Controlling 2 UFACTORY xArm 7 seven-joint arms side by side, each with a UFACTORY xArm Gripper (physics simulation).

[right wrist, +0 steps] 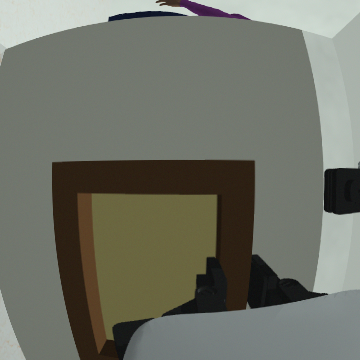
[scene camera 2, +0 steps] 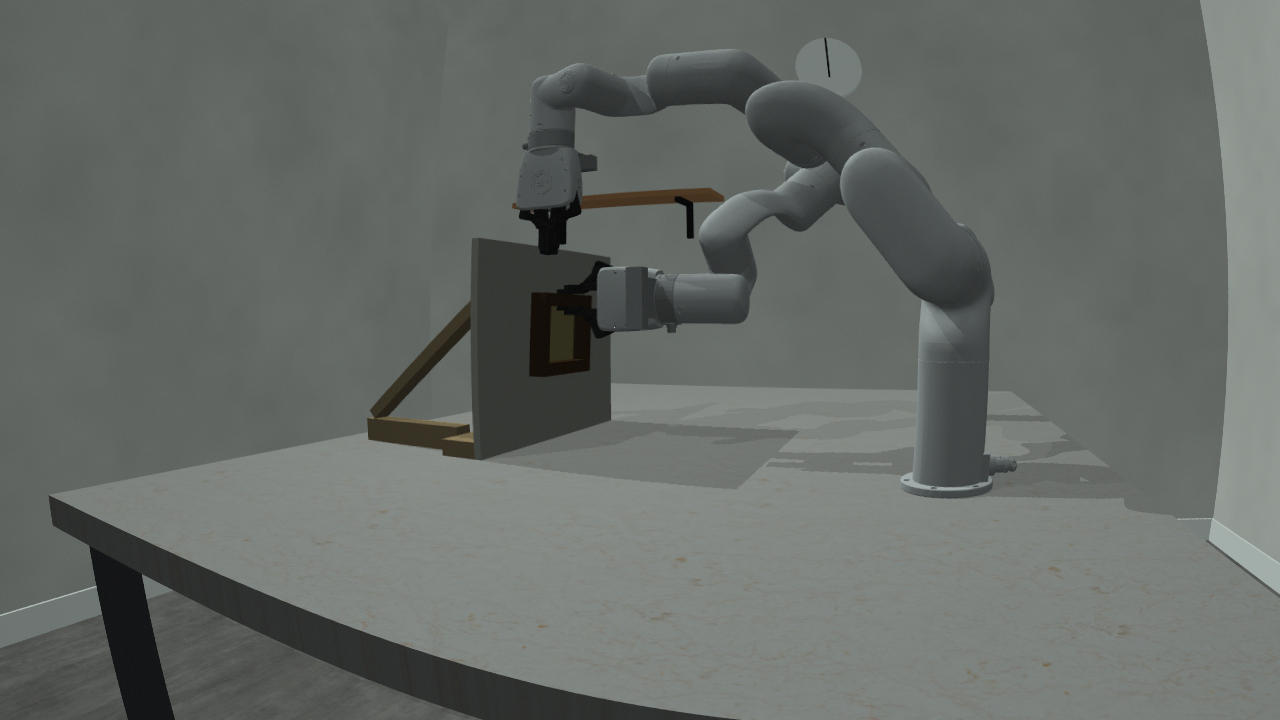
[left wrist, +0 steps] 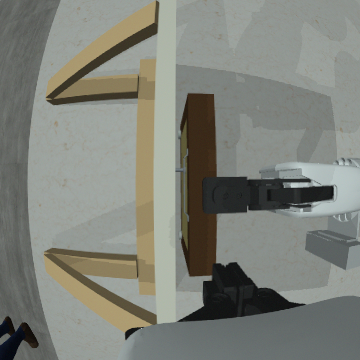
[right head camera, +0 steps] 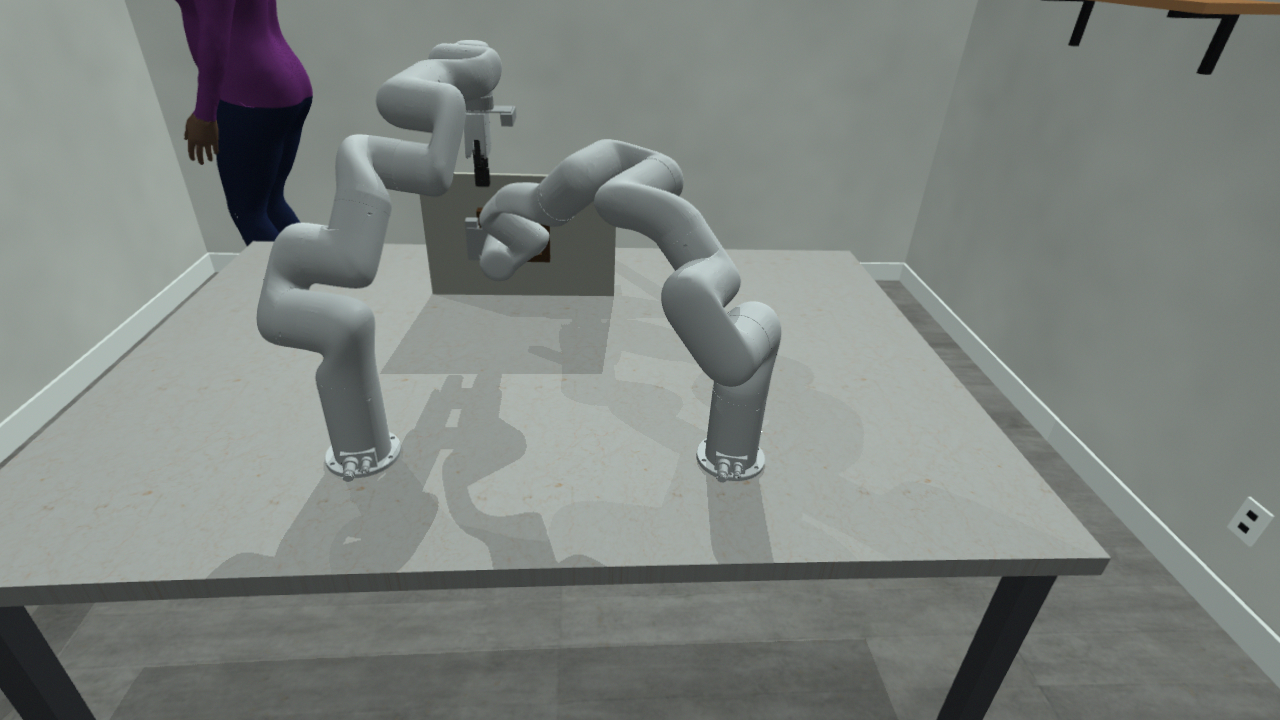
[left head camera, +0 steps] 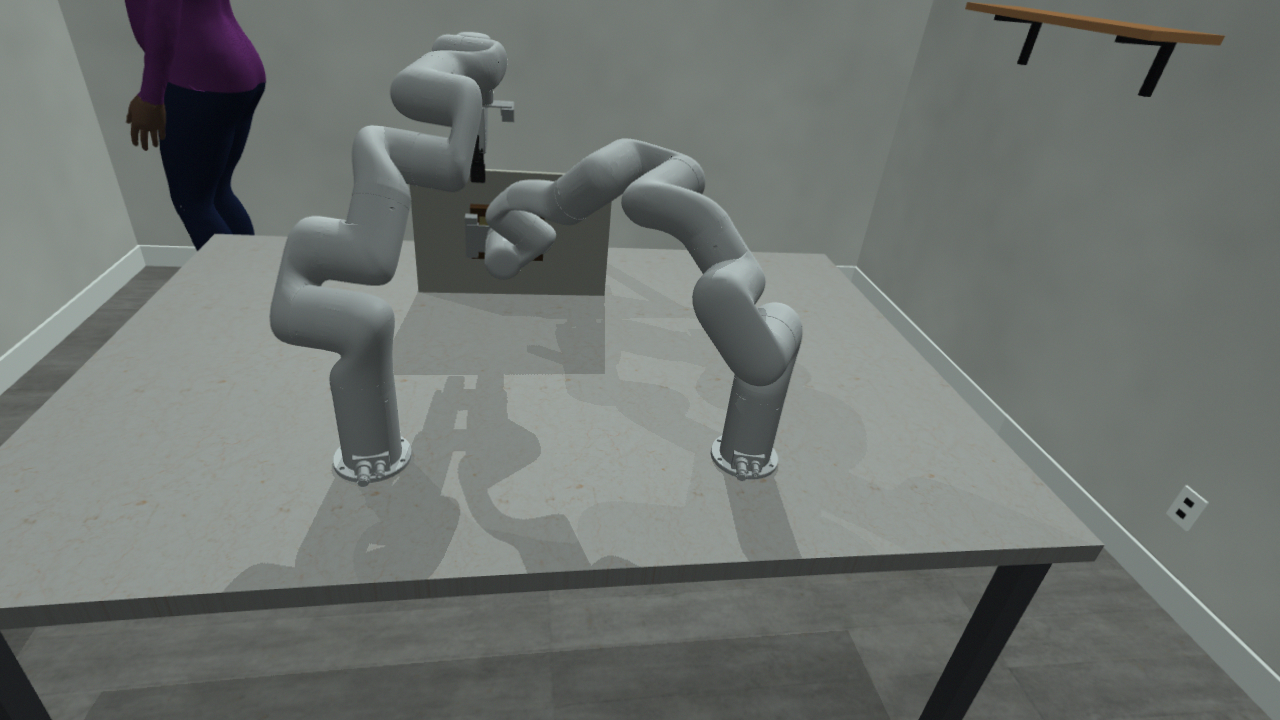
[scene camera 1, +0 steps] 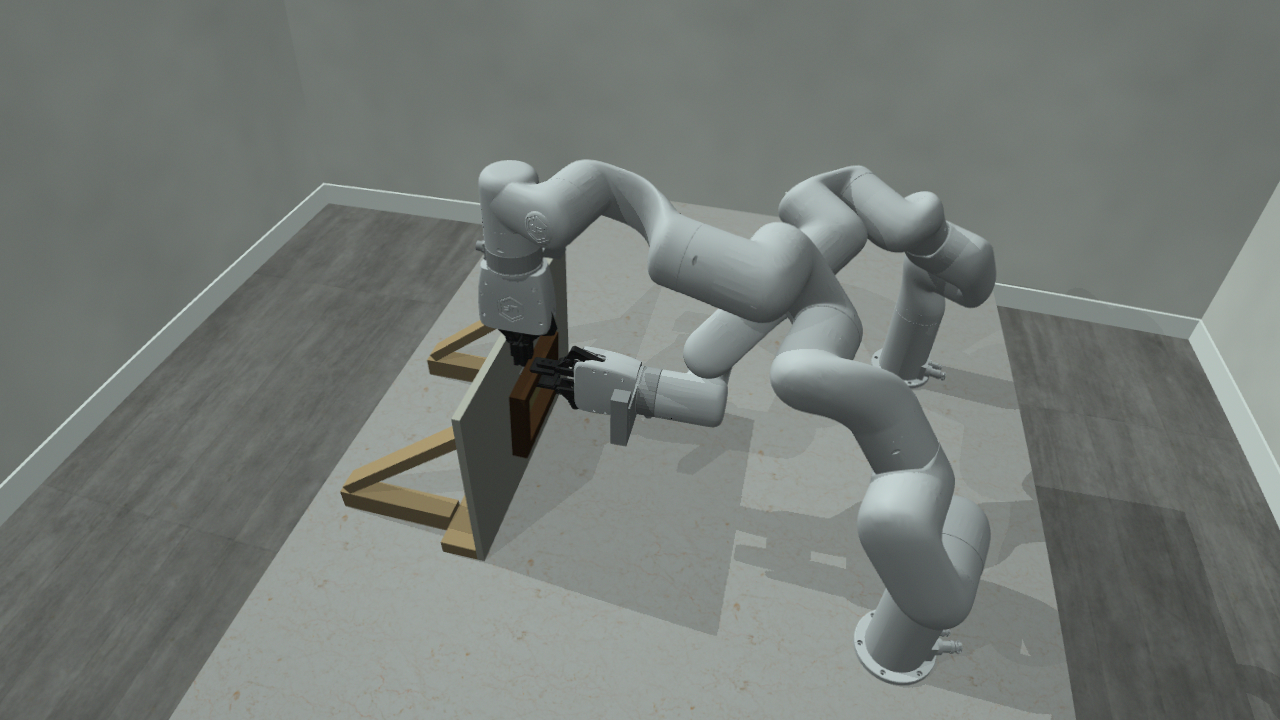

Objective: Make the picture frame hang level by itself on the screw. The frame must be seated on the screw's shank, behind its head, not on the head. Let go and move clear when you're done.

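Frame: origin at the left arm's base, x ahead, y left, z up, level; metres.
Where they show: left gripper, fingertip midpoint: [right wrist: 329, 190] [scene camera 2: 548, 254] [left wrist: 222, 282] [right head camera: 483, 185] [left head camera: 478, 181] [scene camera 1: 522, 360]; right gripper, fingertip midpoint: [right wrist: 229, 275] [scene camera 2: 560, 300] [left wrist: 200, 194] [scene camera 1: 532, 371]; left arm's base, link origin: [scene camera 2: 946, 486] [right head camera: 364, 454] [left head camera: 373, 458] [scene camera 1: 894, 647]; right arm's base, link origin: [right head camera: 730, 458] [left head camera: 743, 457] [scene camera 1: 900, 369].
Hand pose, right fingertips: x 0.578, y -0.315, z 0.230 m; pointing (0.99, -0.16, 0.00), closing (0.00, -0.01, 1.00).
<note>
Each offset is from my right fingertips to the centre of the thing. "*": to the spot under its first point. Level surfaces: height alone.
The brown picture frame @(dz -0.054, dx +0.002, dy -0.009 m) [scene camera 1: 520, 425] [scene camera 2: 539, 340] [left wrist: 202, 150] [right wrist: 150, 177] hangs upright in front of the grey board [scene camera 2: 501, 402] [left wrist: 165, 125] [right wrist: 175, 100] and looks about level. In the left wrist view, the screw @(dz -0.005, dx +0.015, dy -0.026 m) [left wrist: 179, 170] reaches from the board to the thin hanger @(* dz +0.002, dx +0.013, dy +0.005 m) [left wrist: 187, 202] behind the frame; whether the hanger sits on the shank or head cannot be told. My right gripper [scene camera 1: 541, 367] [scene camera 2: 562, 300] [left wrist: 200, 194] [right wrist: 229, 275] is shut on the frame's top bar, one finger inside the opening. My left gripper [scene camera 1: 519, 353] [scene camera 2: 547, 247] [left wrist: 222, 282] is shut and empty above the frame.
Wooden braces [scene camera 1: 402, 501] [scene camera 2: 420, 358] [left wrist: 100, 90] stand behind the board on the table @(dz -0.229 m) [left head camera: 626, 519]. My left gripper hangs close beside the right gripper and the board's top edge. A person [left head camera: 210, 116] [right head camera: 259, 134] stands beyond the table.
</note>
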